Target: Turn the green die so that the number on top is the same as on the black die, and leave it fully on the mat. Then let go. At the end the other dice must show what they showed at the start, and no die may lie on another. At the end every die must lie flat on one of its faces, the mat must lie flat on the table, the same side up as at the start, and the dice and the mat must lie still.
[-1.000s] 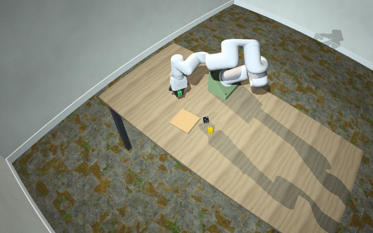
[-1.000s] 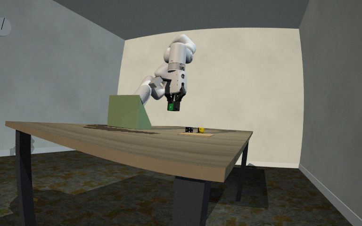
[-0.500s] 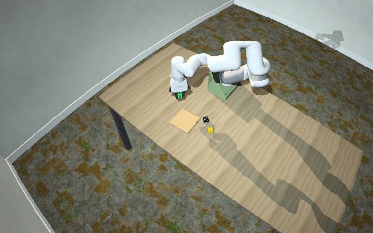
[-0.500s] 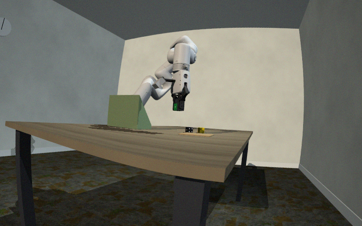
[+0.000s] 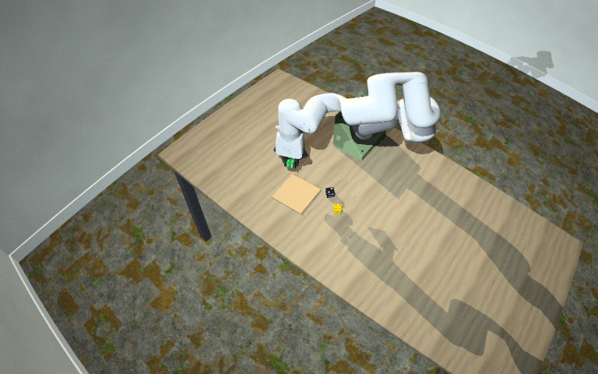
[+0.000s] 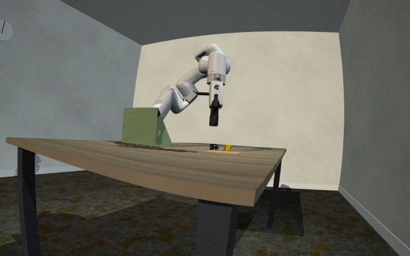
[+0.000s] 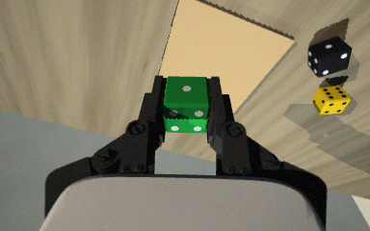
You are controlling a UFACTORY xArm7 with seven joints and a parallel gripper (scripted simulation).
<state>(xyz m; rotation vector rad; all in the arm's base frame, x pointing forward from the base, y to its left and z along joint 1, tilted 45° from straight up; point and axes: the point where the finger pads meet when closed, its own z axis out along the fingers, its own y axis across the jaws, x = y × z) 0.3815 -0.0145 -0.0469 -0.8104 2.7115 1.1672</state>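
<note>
The tan mat lies 30 mm ahead of my hand, 60 mm to the left of it and 120 mm below it. The rest, counted from my hand: black die 60 mm behind, 150 mm to the left, 110 mm below; yellow die 30 mm behind, 230 mm to the left, 110 mm below; green die 10 mm below.
</note>
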